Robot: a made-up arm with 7 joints. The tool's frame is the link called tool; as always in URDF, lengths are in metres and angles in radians. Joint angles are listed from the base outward.
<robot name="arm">
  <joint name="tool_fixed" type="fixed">
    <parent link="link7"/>
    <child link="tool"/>
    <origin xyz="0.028 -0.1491 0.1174"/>
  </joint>
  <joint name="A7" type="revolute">
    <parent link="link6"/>
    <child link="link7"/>
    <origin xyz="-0.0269 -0.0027 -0.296" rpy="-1.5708 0 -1.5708"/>
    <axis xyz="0 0 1"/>
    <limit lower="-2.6" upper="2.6"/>
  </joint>
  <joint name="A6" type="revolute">
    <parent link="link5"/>
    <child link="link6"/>
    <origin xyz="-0.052 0.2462 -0.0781" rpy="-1.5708 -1.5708 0"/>
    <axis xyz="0 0 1"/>
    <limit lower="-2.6" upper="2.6"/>
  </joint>
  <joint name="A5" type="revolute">
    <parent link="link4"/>
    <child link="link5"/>
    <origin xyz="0.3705 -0.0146 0.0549" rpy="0 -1.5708 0"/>
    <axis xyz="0 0 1"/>
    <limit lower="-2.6" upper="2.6"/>
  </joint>
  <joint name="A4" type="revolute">
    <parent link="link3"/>
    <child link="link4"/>
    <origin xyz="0.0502 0.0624 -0.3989" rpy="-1.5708 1.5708 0"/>
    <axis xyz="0 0 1"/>
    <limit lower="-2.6" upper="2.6"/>
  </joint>
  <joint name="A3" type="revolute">
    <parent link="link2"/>
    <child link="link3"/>
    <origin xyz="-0.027 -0.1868 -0.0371" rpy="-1.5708 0 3.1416"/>
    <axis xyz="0 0 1"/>
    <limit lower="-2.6" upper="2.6"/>
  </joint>
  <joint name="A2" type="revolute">
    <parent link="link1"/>
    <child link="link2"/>
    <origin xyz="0.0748 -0.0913 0.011" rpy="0 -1.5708 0"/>
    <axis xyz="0 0 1"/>
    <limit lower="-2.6" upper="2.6"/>
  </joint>
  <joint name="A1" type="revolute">
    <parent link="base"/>
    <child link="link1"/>
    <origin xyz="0 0 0.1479" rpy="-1.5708 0 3.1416"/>
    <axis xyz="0 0 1"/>
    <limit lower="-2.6" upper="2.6"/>
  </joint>
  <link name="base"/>
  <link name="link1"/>
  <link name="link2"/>
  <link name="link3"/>
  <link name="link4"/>
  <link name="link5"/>
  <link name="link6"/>
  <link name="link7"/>
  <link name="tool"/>
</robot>
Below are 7 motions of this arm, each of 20 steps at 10 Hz.
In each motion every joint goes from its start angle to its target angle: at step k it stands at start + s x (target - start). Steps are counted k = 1, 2, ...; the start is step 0. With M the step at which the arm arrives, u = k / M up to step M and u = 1 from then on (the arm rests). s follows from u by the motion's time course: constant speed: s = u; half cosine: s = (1 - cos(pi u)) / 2; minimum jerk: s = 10 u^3 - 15 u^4 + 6 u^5.
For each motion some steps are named. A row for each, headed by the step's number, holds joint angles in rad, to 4 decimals.
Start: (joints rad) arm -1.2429 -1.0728 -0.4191 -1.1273 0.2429 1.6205 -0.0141
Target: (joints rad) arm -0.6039 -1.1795 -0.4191 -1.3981 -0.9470 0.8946 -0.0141
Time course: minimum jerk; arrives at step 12
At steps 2, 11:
2: -1.2202 -1.0766 -0.4191 -1.1369 0.2007 1.5947 -0.0141
11: -0.6072 -1.1790 -0.4191 -1.3967 -0.9409 0.8983 -0.0141

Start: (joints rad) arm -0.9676 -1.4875 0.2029 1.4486 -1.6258 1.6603 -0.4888
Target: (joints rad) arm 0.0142 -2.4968 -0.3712 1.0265 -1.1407 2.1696 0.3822
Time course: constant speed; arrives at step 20
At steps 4, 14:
4: -0.7712 -1.6894 0.0881 1.3642 -1.5288 1.7622 -0.3146
14: -0.2803 -2.1940 -0.1990 1.1531 -1.2862 2.0168 0.1209

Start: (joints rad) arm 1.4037 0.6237 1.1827 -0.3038 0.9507 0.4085 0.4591
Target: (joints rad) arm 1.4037 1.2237 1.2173 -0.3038 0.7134 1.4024 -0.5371
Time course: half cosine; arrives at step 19
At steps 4, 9, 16, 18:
4: 1.4037 0.6870 1.1863 -0.3038 0.9257 0.5133 0.3541
9: 1.4037 0.8989 1.1986 -0.3038 0.8418 0.8644 0.0021
16: 1.4037 1.1875 1.2152 -0.3038 0.7277 1.3425 -0.4771
18: 1.4037 1.2196 1.2171 -0.3038 0.7150 1.3956 -0.5303

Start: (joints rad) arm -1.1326 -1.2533 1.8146 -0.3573 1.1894 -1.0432 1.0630
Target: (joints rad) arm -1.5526 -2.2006 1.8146 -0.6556 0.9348 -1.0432 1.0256
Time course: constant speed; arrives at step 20
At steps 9, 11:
9: -1.3216 -1.6796 1.8146 -0.4915 1.0748 -1.0432 1.0462
11: -1.3636 -1.7743 1.8146 -0.5214 1.0494 -1.0432 1.0424

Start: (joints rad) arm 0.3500 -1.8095 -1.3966 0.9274 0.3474 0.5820 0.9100
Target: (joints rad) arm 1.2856 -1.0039 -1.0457 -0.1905 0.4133 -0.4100 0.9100
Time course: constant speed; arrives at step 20
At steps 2, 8, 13, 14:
2: 0.4436 -1.7289 -1.3615 0.8156 0.3540 0.4828 0.9100
8: 0.7242 -1.4873 -1.2562 0.4802 0.3738 0.1852 0.9100
13: 0.9581 -1.2859 -1.1685 0.2008 0.3902 -0.0628 0.9100
14: 1.0049 -1.2456 -1.1510 0.1449 0.3935 -0.1124 0.9100

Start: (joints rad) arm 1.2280 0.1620 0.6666 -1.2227 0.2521 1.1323 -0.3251
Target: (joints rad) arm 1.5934 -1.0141 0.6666 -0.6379 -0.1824 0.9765 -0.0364
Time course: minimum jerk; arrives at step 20
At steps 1, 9, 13, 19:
1: 1.2284 0.1606 0.6666 -1.2220 0.2516 1.1321 -0.3248
9: 1.3767 -0.3165 0.6666 -0.9848 0.0753 1.0689 -0.2076
13: 1.5075 -0.7375 0.6666 -0.7754 -0.0802 1.0131 -0.1043
19: 1.5930 -1.0127 0.6666 -0.6386 -0.1819 0.9767 -0.0367

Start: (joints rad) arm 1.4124 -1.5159 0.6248 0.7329 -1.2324 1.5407 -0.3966
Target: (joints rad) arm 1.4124 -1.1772 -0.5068 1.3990 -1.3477 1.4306 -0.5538
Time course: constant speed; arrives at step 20
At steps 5, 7, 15, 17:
5: 1.4124 -1.4312 0.3419 0.8994 -1.2612 1.5132 -0.4359
7: 1.4124 -1.3974 0.2287 0.9660 -1.2728 1.5022 -0.4516
15: 1.4124 -1.2619 -0.2239 1.2325 -1.3189 1.4581 -0.5145
17: 1.4124 -1.2280 -0.3371 1.2991 -1.3304 1.4471 -0.5302

